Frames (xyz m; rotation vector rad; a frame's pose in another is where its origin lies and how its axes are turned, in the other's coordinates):
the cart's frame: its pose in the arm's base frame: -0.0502 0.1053 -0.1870 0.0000 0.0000 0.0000
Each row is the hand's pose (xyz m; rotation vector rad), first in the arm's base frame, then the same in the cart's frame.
Working: the arm's base frame: its pose in the cart's frame: 0.0502 -0.1053 0.1870 0.0000 0.0000 0.0000

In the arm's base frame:
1: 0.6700 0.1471 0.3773 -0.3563 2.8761 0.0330
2: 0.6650 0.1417 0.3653 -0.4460 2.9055 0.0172
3: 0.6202 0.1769 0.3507 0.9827 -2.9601 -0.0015
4: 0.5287 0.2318 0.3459 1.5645 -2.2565 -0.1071
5: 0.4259 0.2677 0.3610 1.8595 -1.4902 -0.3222
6: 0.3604 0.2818 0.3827 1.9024 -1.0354 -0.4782
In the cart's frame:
1: 0.7202 0.0418 0.5643 -0.3563 2.8761 0.0330
2: 0.7152 0.0364 0.5523 -0.4460 2.9055 0.0172
3: 0.6704 0.0716 0.5377 0.9827 -2.9601 -0.0015
4: 0.5789 0.1265 0.5329 1.5645 -2.2565 -0.1071
5: 0.4761 0.1624 0.5480 1.8595 -1.4902 -0.3222
6: 0.4106 0.1765 0.5697 1.9024 -1.0354 -0.4782

